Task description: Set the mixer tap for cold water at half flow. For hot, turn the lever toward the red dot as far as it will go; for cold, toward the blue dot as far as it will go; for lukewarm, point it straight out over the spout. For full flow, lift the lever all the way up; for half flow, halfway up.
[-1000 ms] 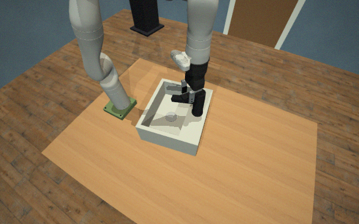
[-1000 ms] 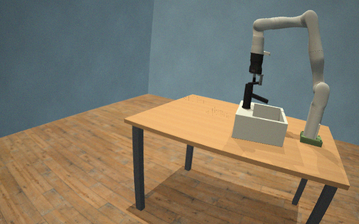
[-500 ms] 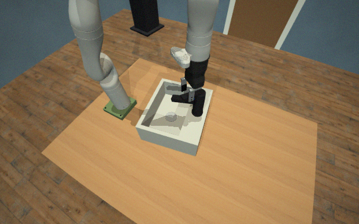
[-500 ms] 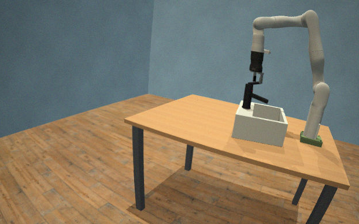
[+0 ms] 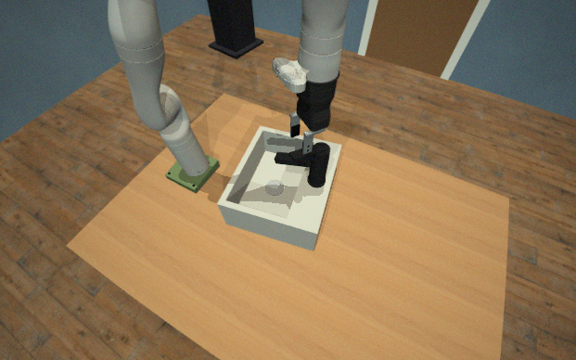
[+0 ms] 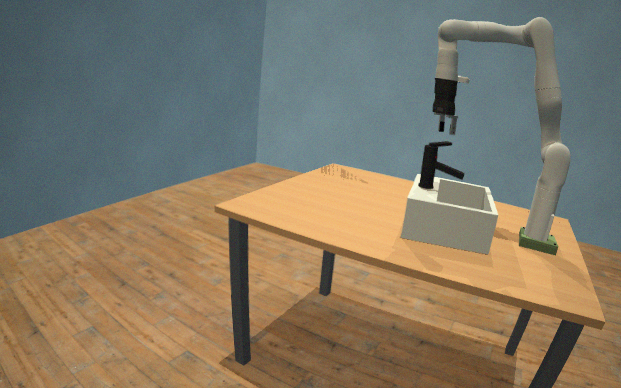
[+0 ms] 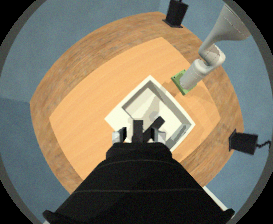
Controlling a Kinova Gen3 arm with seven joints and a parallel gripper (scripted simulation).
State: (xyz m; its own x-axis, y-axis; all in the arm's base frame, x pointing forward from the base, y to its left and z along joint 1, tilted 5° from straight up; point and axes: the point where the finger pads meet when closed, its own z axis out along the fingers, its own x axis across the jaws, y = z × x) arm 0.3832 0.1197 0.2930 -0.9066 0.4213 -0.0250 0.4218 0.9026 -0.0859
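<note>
Now: hand 6 cm above the lever, 2 cm to the right of it and 1 cm short of it. Round my hand: black mixer tap (10 cm below, 4 cm to the left, 1 cm ahead); then white basin (30 cm below, 8 cm behind, 1 cm to the left).
</note>
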